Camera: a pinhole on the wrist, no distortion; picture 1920 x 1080 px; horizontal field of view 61.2 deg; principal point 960.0 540.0 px. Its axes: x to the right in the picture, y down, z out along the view. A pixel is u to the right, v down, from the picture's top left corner.
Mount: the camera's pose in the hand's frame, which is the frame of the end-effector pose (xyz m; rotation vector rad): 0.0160 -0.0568 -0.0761 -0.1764 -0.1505 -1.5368
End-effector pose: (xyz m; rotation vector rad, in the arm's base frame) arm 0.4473 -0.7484 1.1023 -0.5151 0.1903 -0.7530
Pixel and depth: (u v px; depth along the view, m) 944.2 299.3 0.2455
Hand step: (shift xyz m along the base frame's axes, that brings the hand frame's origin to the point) 0.0415 0.0711 0.1432
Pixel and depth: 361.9 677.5 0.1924
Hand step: 0.0889 0.0463 0.0570
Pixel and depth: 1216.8 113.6 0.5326
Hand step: 0.0585 0.2348 0.4144
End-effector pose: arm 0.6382 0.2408 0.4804 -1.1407 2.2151 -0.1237
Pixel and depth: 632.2 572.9 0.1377
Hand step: 0.0227 -0.0053 -0.0513
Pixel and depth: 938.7 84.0 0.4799
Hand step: 0.2429 0.1912 -0.2737
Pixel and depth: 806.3 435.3 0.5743
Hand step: 0.1996 0.1757 -0.4103
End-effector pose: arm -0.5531 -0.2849 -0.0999 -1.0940 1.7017 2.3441
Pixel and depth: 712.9 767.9 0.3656
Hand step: -0.2217 0.1734 0.0610
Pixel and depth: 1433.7 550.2 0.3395
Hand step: -0.1250 0.2581 -0.0416
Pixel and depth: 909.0 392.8 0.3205
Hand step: -0.1215 0.1957 0.0550
